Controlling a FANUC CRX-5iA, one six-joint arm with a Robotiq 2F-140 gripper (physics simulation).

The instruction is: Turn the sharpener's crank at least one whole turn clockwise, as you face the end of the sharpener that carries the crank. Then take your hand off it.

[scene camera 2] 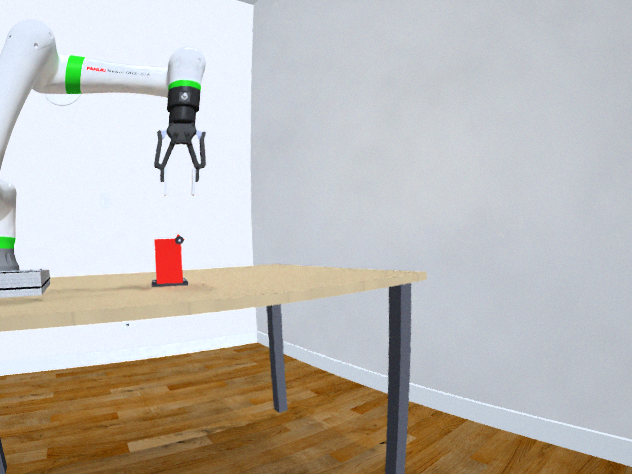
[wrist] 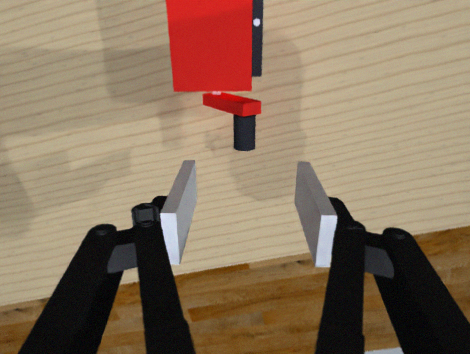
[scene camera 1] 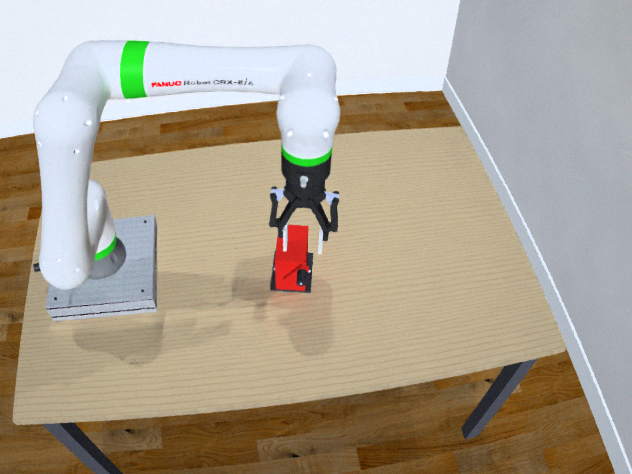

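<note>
The sharpener is a tall red box standing upright on a black base. Its crank is at the near end in scene camera 1, with a short red arm and a black handle. In the scene camera 2 view, the handle is at the body's upper right corner. My gripper is open and empty, pointing down. It hangs well above the sharpener, and its fingers are apart from the crank handle.
The sharpener stands on a wooden table. The robot's grey base plate is on the left side of the table. A grey wall rises beyond the table's right edge.
</note>
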